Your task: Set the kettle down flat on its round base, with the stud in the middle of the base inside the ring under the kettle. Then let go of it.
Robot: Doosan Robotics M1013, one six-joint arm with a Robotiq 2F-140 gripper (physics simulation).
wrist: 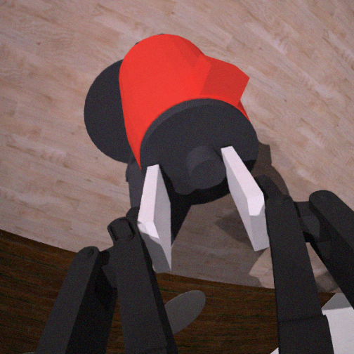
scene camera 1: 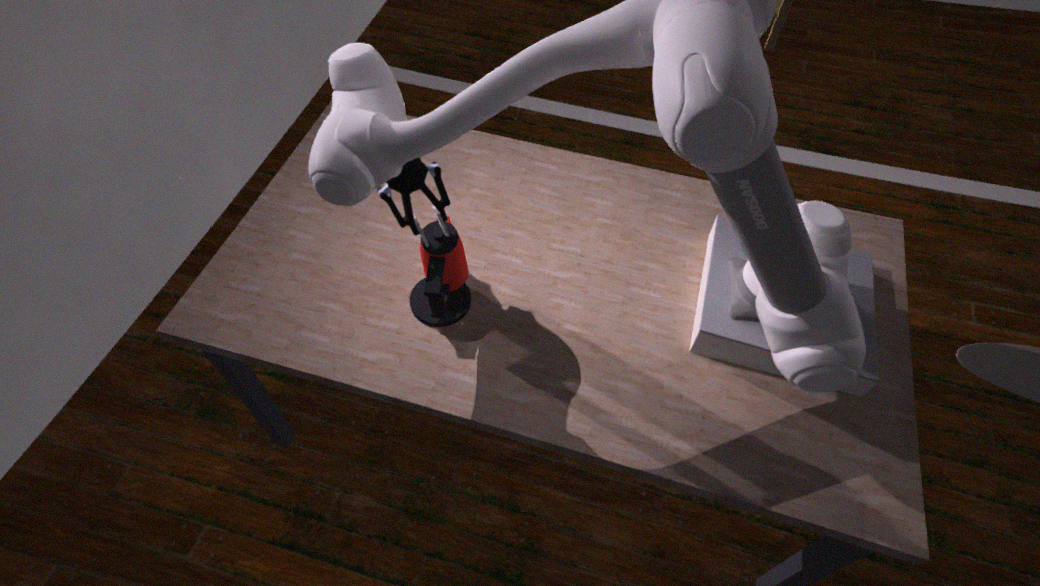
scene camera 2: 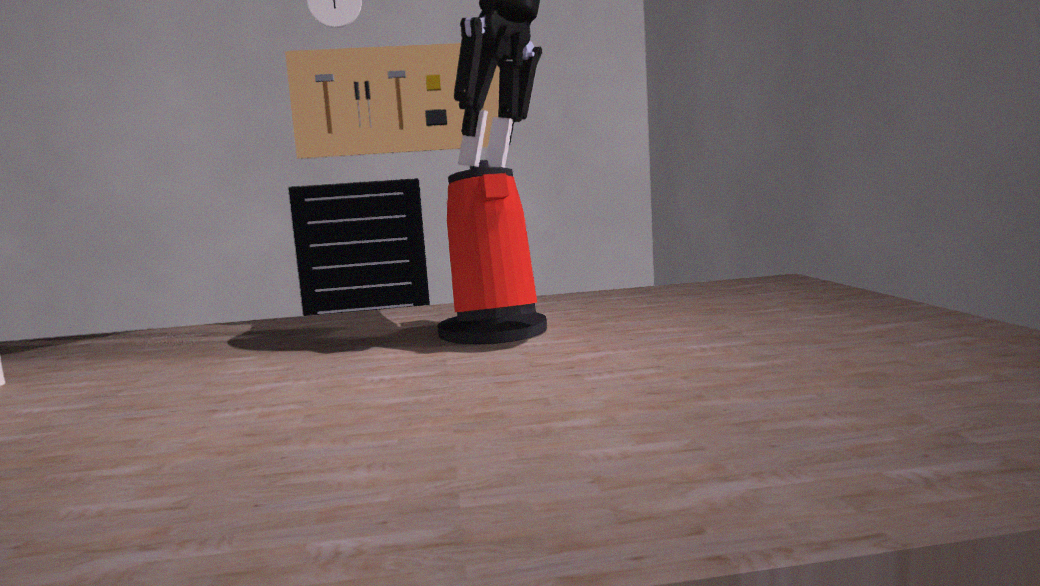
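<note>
The red kettle (scene camera 1: 454, 265) (scene camera 2: 491, 240) (wrist: 165, 75), with black lid, handle and foot, rests on the black round base (scene camera 1: 419, 308) (scene camera 2: 493, 334) (wrist: 101, 115). It stands nearly upright; in scene camera 2 its top leans slightly left. No clear gap shows between the foot and the base. The stud and the ring are hidden under the kettle, so I cannot tell whether they are engaged. My gripper (scene camera 1: 433, 224) (scene camera 2: 483, 158) (wrist: 194, 176) is open at the lid, its pale fingertips on either side of the lid's knob (wrist: 204, 167), with gaps beside it.
The wooden table (scene camera 1: 291, 305) (scene camera 2: 436, 451) (wrist: 50, 175) carries the arm's pedestal (scene camera 1: 735, 349) at the right in scene camera 1. The kettle's handle (scene camera 1: 434, 272) points toward the table's near long edge. A tool board (scene camera 2: 305, 109) hangs on the wall behind.
</note>
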